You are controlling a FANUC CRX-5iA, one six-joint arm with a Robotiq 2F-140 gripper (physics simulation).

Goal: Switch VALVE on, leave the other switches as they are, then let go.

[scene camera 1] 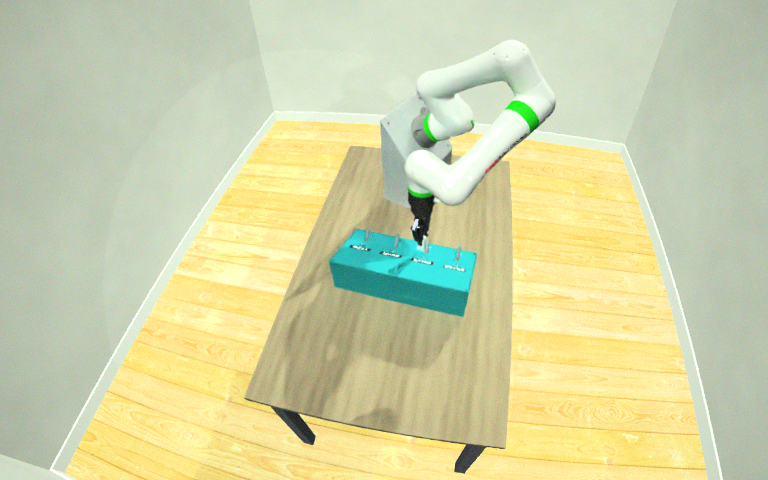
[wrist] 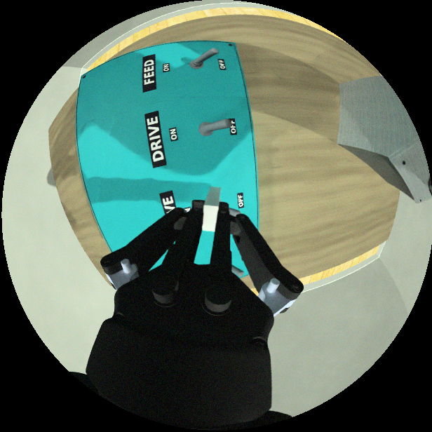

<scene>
In view: my gripper (wrist: 214,196) and a teal switch box (wrist: 142,150).
</scene>
